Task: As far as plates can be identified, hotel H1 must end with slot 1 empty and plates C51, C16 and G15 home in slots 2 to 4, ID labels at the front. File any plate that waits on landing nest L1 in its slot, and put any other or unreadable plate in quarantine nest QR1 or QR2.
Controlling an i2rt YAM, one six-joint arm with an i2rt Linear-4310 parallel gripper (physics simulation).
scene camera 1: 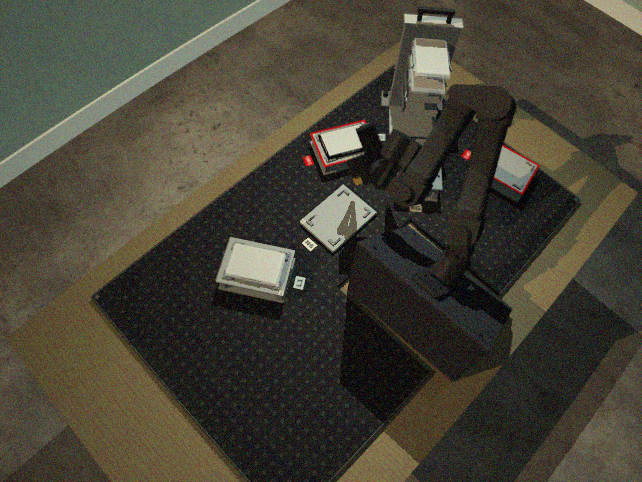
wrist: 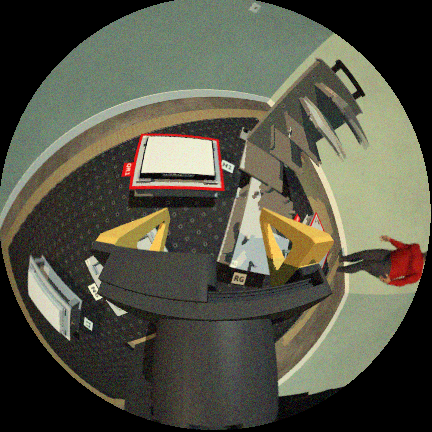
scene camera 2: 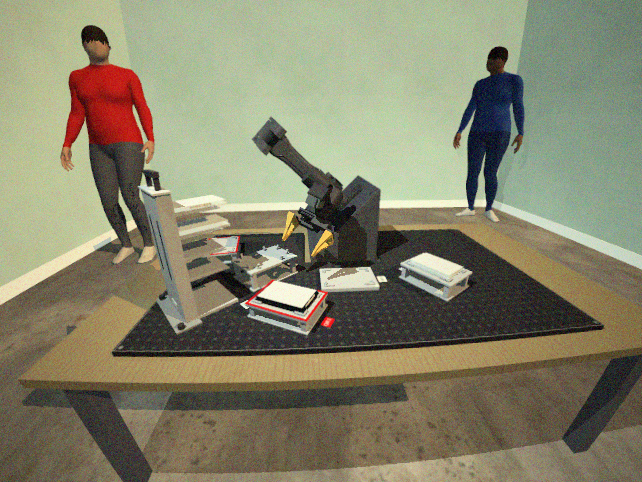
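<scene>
Hotel H1 stands upright. A white plate lies on its top shelf; the shelf below appears to hold another plate. A white plate rests on landing nest L1. A white plate with a black base rests on red-rimmed nest QR1. Plate IDs are unreadable. My gripper is open and empty, above the mat by the RG nest.
Red-rimmed nest QR2 shows no plate and is partly hidden by the arm in scene camera 1. Low nest N6 lies between QR1 and L1. Two people, in red and blue, stand beyond the table.
</scene>
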